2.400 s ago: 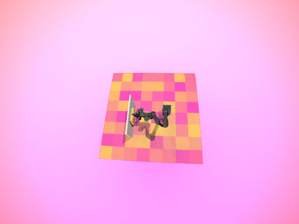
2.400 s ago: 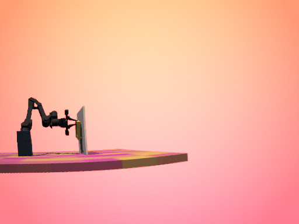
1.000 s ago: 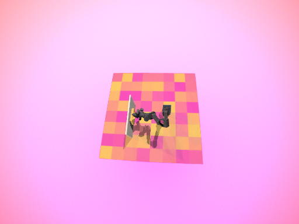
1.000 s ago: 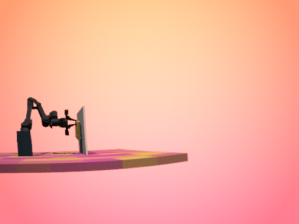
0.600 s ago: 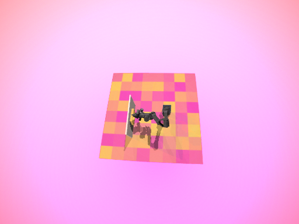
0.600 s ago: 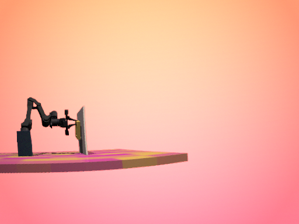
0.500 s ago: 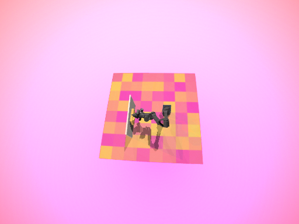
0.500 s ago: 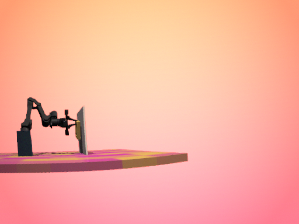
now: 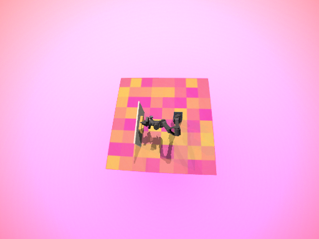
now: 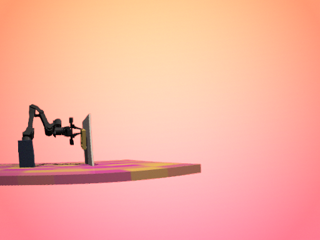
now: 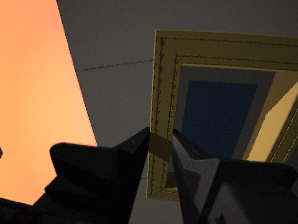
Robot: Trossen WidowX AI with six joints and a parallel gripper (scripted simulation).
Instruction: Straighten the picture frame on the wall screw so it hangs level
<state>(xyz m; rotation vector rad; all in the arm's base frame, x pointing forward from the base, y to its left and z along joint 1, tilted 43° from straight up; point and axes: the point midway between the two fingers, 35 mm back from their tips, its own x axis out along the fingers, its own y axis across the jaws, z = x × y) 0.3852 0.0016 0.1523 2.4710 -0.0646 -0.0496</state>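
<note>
Now: the gold picture frame 10 mm ahead of my gripper tip, 10 mm to the left of it and 50 mm below it. From my gripper tip the other things lie so: wall panel 20 mm ahead, 10 mm to the left, 70 mm below.
</note>
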